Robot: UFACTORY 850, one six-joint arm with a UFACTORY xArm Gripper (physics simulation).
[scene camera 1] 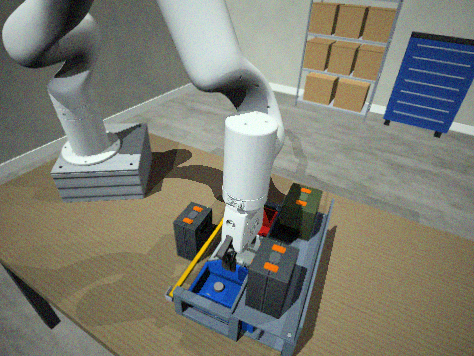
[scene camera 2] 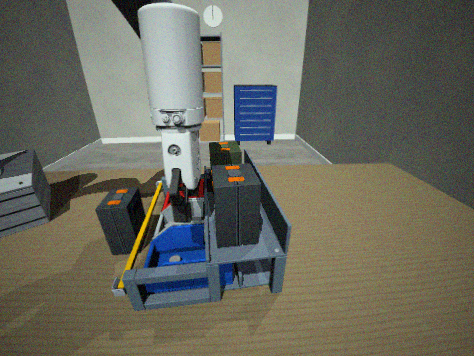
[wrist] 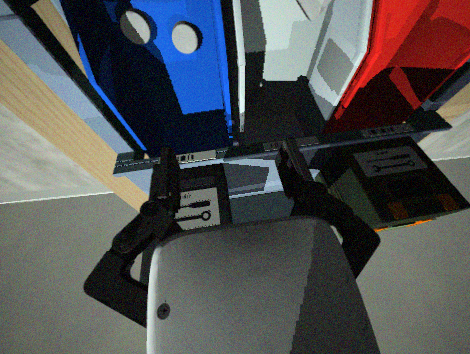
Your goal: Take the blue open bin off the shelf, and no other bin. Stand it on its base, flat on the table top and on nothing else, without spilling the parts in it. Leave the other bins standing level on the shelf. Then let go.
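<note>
The blue open bin [scene camera 1: 231, 298] [scene camera 2: 187, 242] [wrist: 200, 90] stands in the near end of the shelf [scene camera 1: 205, 320] [scene camera 2: 172, 274]. Round grey parts lie in it, two of them showing in the wrist view. A white bin [wrist: 285, 50] stands beside it, and a red bin [scene camera 1: 268, 220] [wrist: 430, 35] stands beyond the white one. My gripper [scene camera 1: 235, 259] [scene camera 2: 187, 210] [wrist: 229, 152] is open and empty, low by the white bin and the blue bin's far side. In the wrist view one fingertip is near the blue bin's end and the other near the white bin's end. The far fingertip is partly hidden in the scene views.
A dark case [scene camera 1: 270, 282] [scene camera 2: 235, 210] and a green case [scene camera 1: 302, 215] [scene camera 2: 224, 154] stand on the shelf's raised back part. Another dark case [scene camera 1: 186, 235] [scene camera 2: 117, 225] stands on the table [scene camera 1: 100, 260]. A yellow bar [scene camera 1: 197, 261] [scene camera 2: 142, 232] runs along the shelf's open side.
</note>
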